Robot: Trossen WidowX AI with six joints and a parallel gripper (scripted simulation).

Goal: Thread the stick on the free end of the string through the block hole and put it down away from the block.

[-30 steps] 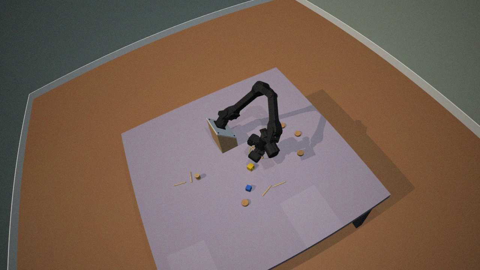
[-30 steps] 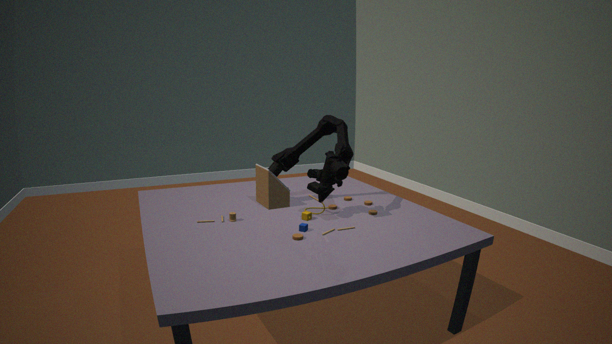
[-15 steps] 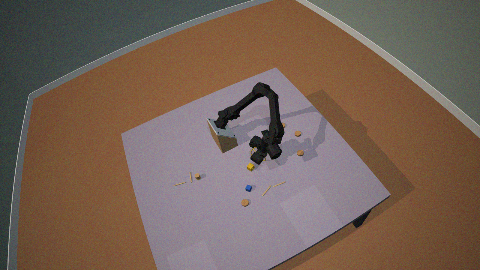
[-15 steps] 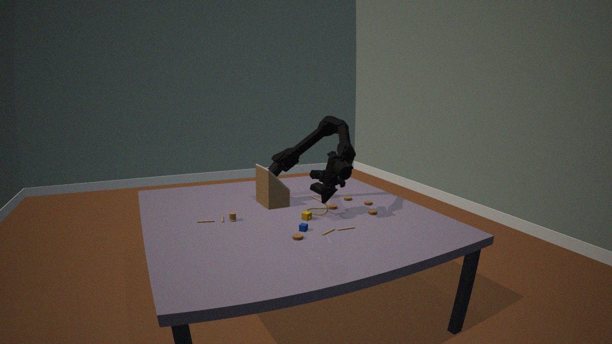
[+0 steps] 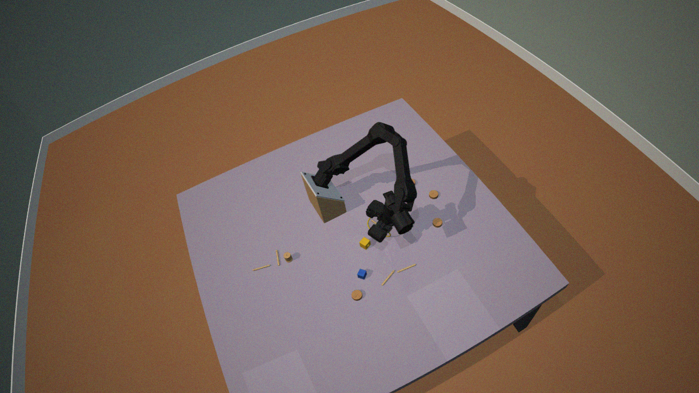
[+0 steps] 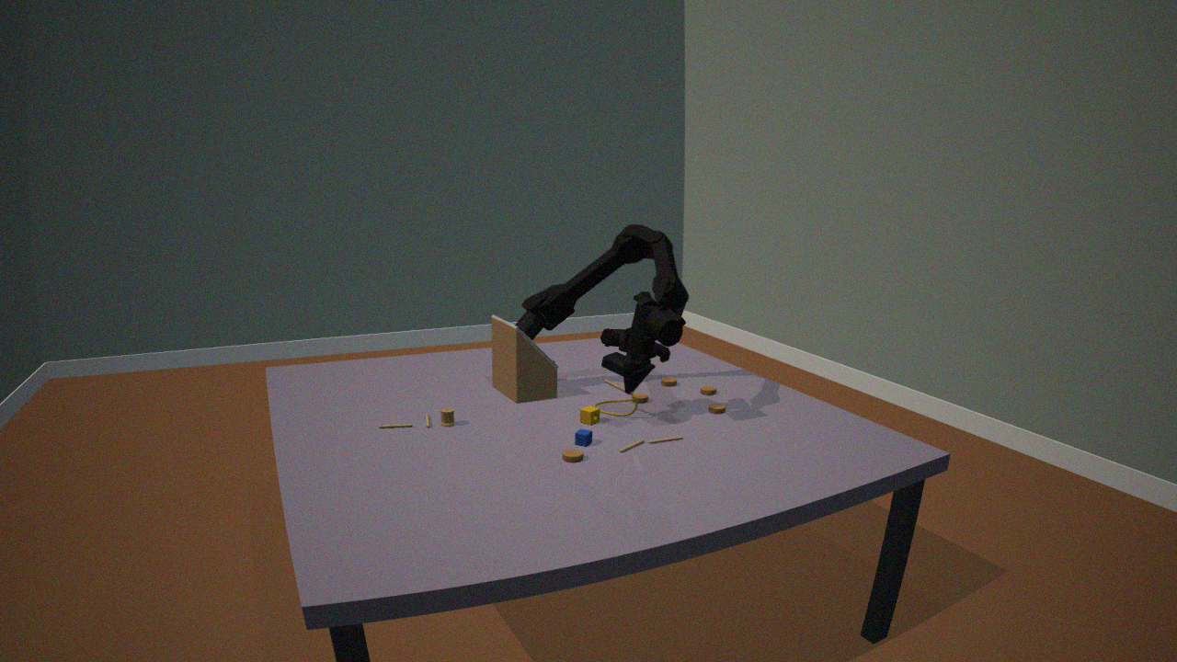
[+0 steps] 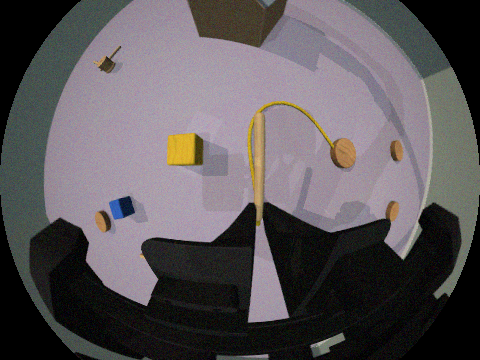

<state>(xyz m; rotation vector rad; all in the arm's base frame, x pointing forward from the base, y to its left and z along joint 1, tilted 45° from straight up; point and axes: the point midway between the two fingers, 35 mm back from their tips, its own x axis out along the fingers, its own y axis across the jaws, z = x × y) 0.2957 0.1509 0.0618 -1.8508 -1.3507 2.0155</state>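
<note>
Now: the yellow block 1 cm behind my gripper tip, 9 cm to the right of it and 4 cm below it. Round my gripper tip: blue cube (11 cm ahead, 16 cm to the right, 5 cm below); then round wooden button (10 cm behind, 9 cm to the left, 5 cm below); then thin wooden stick (1 cm behind, 1 cm to the right).
</note>
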